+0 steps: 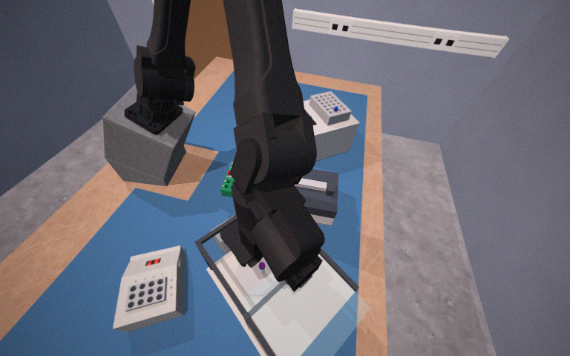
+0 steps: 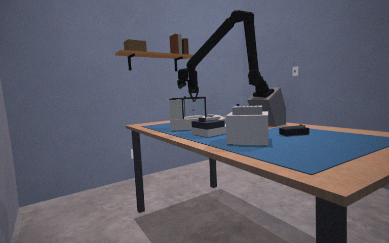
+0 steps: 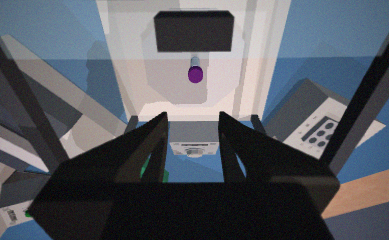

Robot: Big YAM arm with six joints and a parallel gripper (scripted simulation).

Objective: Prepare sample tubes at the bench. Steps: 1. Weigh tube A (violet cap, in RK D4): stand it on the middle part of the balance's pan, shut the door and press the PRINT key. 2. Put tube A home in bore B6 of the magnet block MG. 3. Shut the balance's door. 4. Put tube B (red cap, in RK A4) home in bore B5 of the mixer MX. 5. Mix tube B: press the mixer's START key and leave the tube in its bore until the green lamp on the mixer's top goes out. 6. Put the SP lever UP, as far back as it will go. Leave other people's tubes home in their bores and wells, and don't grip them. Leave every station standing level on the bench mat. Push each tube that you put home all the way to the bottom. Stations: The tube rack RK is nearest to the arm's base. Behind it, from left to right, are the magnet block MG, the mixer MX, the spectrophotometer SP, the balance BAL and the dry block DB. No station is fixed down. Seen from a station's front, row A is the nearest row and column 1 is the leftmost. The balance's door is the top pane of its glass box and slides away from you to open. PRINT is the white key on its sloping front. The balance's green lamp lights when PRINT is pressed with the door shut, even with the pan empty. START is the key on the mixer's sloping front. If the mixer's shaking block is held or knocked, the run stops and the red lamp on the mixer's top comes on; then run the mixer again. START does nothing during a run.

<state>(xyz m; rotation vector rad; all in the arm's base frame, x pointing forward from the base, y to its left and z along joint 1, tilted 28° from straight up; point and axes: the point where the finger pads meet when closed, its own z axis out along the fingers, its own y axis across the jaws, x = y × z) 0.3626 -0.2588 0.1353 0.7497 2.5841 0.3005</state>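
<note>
Now: the balance door 8 cm ahead of my hand, 5 cm to the right of it and 2 cm above it. Round my hand: dry block DB 22 cm behind, 9 cm to the right, 16 cm below; SP lever 4 cm ahead, 26 cm to the left, 10 cm below; white print key 13 cm behind, 7 cm to the left, 12 cm below.
</note>
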